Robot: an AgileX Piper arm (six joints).
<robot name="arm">
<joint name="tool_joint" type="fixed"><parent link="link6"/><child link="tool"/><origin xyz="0 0 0" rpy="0 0 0"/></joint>
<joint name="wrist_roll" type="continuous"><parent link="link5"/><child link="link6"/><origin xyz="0 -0.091 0" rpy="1.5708 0 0"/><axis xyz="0 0 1"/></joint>
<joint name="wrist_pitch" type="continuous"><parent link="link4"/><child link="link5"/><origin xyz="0 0 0" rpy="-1.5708 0 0"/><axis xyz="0 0 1"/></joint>
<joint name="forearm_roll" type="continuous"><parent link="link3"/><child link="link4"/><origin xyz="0.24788 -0.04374 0" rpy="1.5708 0 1.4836"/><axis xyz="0 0 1"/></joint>
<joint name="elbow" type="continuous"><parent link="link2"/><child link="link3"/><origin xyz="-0.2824 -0.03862 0" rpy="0 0 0"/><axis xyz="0 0 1"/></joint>
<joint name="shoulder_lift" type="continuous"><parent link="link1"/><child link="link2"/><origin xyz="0 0 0" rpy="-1.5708 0 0"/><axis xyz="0 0 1"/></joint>
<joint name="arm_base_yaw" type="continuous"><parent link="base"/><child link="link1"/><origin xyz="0 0 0.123" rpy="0 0 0"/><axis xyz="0 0 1"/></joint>
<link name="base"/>
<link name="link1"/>
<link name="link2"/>
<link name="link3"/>
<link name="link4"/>
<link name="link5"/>
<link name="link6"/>
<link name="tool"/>
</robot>
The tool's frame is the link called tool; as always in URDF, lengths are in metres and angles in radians. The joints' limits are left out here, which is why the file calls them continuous.
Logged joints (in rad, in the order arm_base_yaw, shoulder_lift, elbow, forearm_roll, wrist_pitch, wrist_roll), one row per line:
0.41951 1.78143 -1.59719 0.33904 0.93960 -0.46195
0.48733 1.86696 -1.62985 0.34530 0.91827 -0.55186
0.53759 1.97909 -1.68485 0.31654 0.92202 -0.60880
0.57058 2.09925 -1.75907 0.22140 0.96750 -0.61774
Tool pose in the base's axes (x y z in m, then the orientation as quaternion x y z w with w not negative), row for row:
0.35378 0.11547 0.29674 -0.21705 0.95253 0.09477 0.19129
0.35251 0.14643 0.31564 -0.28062 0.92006 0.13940 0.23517
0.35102 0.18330 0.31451 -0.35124 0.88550 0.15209 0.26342
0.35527 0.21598 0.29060 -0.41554 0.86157 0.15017 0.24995
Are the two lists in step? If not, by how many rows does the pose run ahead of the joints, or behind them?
The pose runs 2 rows behind the joints: the pose in row i belongs to the joints in row i - 2.
